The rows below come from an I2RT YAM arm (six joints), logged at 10 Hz.
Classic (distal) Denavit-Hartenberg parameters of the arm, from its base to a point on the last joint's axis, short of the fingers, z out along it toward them. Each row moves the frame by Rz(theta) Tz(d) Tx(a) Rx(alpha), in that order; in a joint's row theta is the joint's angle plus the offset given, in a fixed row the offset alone. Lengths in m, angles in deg.
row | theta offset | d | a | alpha
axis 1 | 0.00 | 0.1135 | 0.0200 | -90.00
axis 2 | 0.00 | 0.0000 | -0.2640 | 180.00
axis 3 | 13.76 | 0.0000 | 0.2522 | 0.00
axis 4 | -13.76 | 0.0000 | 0.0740 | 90.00
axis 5 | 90.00 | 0.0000 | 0.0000 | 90.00
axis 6 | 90.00 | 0.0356 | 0.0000 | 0.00
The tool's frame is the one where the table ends.
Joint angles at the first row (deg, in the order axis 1, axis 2, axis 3, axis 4, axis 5, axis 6):
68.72, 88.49, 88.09, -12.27, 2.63, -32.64
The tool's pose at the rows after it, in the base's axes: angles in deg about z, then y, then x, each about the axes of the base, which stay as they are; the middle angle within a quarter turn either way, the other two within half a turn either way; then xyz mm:
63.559 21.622 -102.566 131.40 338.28 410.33
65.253 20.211 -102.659 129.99 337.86 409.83
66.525 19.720 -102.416 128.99 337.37 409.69
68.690 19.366 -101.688 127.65 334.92 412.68
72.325 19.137 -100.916 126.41 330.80 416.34
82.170 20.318 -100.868 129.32 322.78 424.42
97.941 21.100 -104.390 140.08 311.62 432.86
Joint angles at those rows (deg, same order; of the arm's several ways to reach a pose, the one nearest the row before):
68.86, 87.72, 86.60, -10.56, 0.95, -30.94
68.92, 87.53, 86.40, -10.73, -0.40, -29.27
68.99, 87.32, 86.08, -10.44, -0.83, -27.90
69.02, 86.76, 85.96, -10.22, -1.22, -25.47
68.93, 85.90, 85.70, -10.11, -1.58, -21.58
68.04, 84.96, 86.68, -11.91, -1.29, -11.88
65.51, 84.90, 90.07, -18.60, -2.69, 2.02

